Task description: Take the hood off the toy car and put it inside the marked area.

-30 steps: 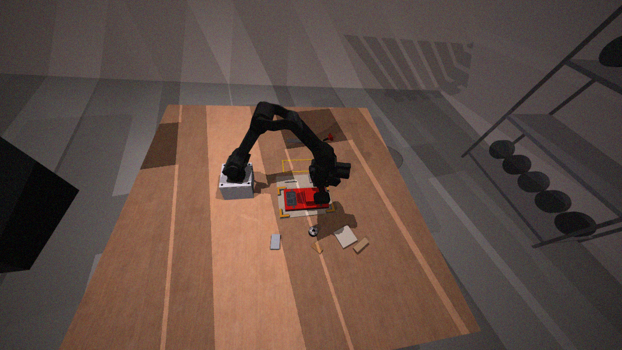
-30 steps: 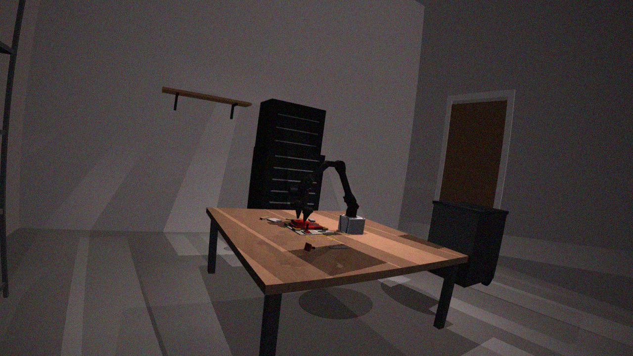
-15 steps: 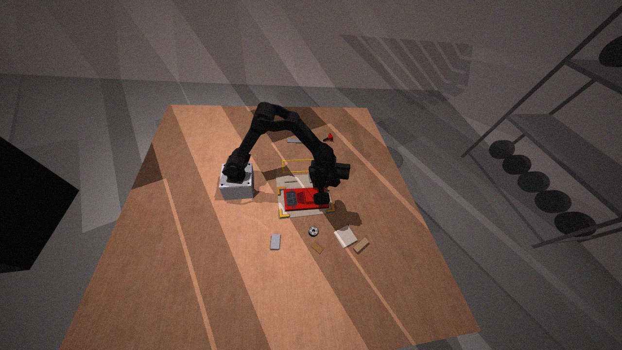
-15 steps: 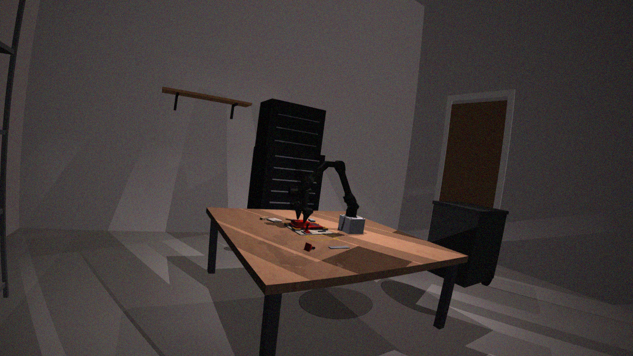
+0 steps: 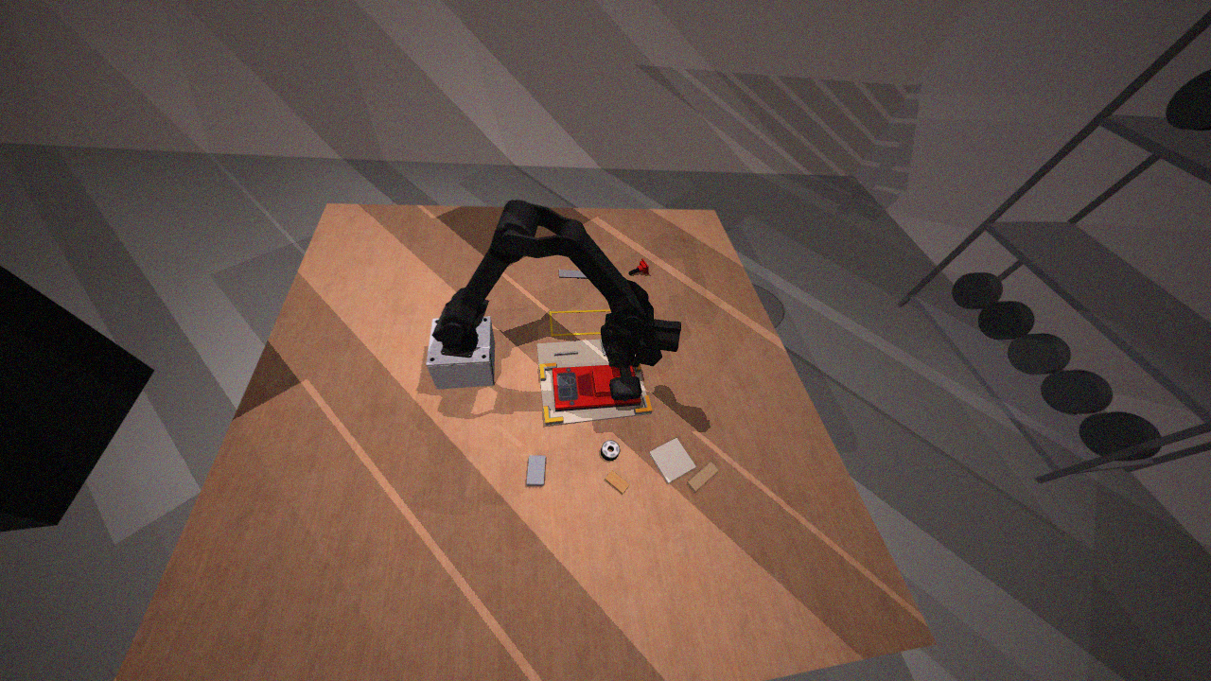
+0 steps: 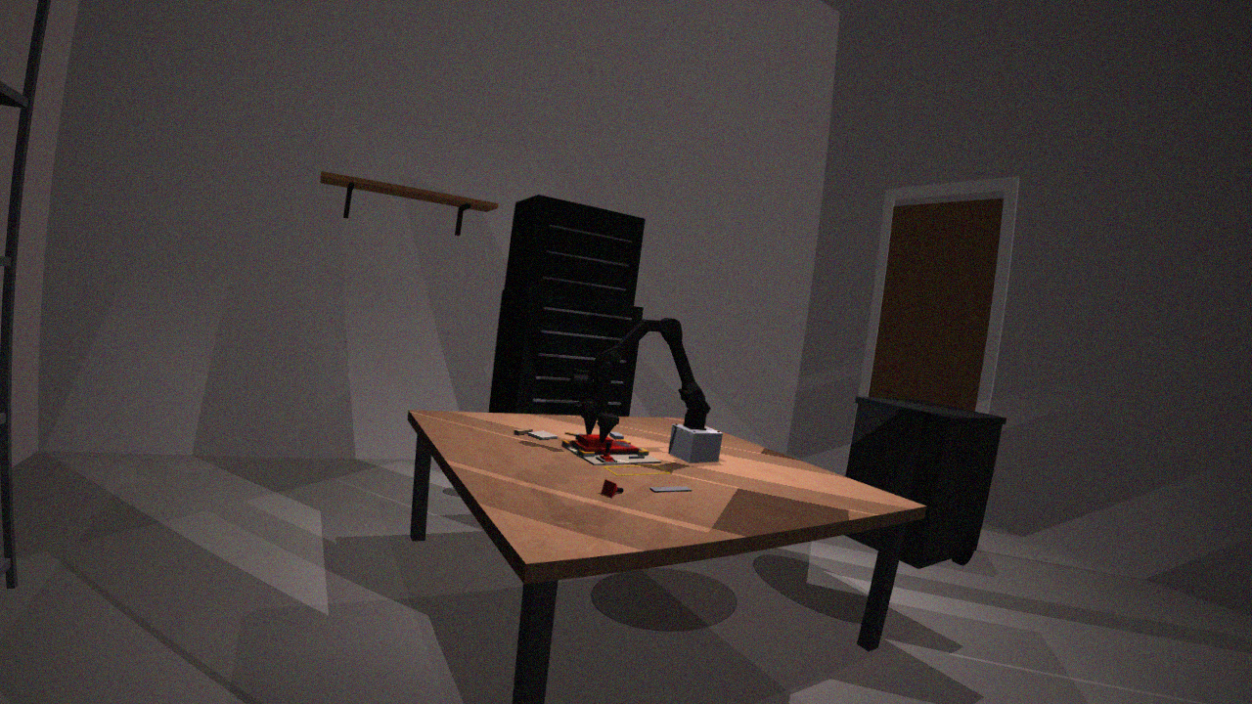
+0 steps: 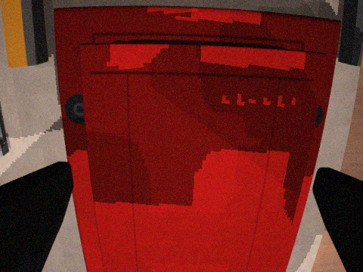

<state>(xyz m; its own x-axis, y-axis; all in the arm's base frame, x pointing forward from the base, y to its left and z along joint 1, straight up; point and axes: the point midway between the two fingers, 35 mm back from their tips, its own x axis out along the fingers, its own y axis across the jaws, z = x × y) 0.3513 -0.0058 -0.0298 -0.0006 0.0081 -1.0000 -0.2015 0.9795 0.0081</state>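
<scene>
Now: gripper tip right at the hood. Round my gripper tip: white tile: 140 mm ahead, 170 mm to the right, 40 mm below; grey strip: 120 mm behind, 380 mm to the left, 40 mm below.
</scene>
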